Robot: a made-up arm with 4 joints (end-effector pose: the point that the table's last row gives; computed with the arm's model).
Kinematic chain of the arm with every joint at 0, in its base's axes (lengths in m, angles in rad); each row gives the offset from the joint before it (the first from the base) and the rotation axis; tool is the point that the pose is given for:
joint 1: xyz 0 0 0.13 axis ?
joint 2: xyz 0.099 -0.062 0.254 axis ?
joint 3: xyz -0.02 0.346 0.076 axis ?
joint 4: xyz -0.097 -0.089 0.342 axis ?
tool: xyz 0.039 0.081 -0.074
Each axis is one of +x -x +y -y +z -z.
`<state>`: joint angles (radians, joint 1 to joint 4).
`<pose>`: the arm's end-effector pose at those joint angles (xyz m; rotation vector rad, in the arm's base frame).
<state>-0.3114 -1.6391 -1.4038 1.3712</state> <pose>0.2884 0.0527 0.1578 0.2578 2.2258 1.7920</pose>
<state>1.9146 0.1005 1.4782 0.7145</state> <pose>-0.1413 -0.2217 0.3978 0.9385 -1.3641 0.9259</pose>
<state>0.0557 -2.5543 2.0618 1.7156</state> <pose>0.2290 0.1230 0.5994 -1.6902 0.3184 0.4627</pose>
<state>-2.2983 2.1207 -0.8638 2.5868</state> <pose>0.2764 0.1794 0.3839 1.1635 -1.6103 1.0840</pose>
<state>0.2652 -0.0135 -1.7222 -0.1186</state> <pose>0.2767 0.3696 0.4718 -0.1427 1.7295 0.0922</pose>
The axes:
joint 1: +z
joint 2: -y
joint 3: -y
joint 4: -x

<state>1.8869 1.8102 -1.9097 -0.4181</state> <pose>-0.2851 -0.0904 0.6581 0.1922 0.4586 1.8333</pose>
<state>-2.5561 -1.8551 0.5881 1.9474</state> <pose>-0.3140 -0.3238 0.5251 0.2929 1.7024 -0.6784</pose>
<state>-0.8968 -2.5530 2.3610 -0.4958</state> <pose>0.3361 0.0623 0.6526 0.5466 -0.0465 -0.9227</pose>
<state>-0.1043 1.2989 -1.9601 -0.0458</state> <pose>0.1698 0.2630 0.6353 0.0786 0.6583 -0.1156</pose>
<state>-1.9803 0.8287 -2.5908 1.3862</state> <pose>0.0124 -0.3158 0.4303 0.6130 1.4936 -0.3118</pose>
